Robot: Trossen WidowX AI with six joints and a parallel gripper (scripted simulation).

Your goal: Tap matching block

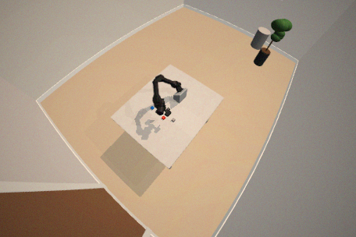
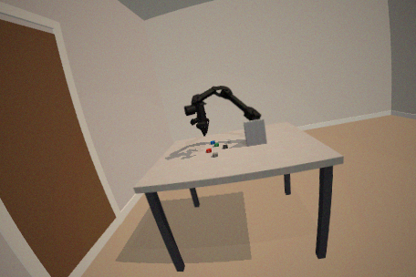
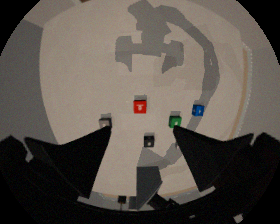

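Right now the red block is 12 cm below my gripper tip. Round my gripper tip: grey block 4 cm behind, 11 cm to the left, 12 cm below; green block 6 cm behind, 10 cm to the right, 12 cm below; black block 12 cm behind, 2 cm to the right, 12 cm below.
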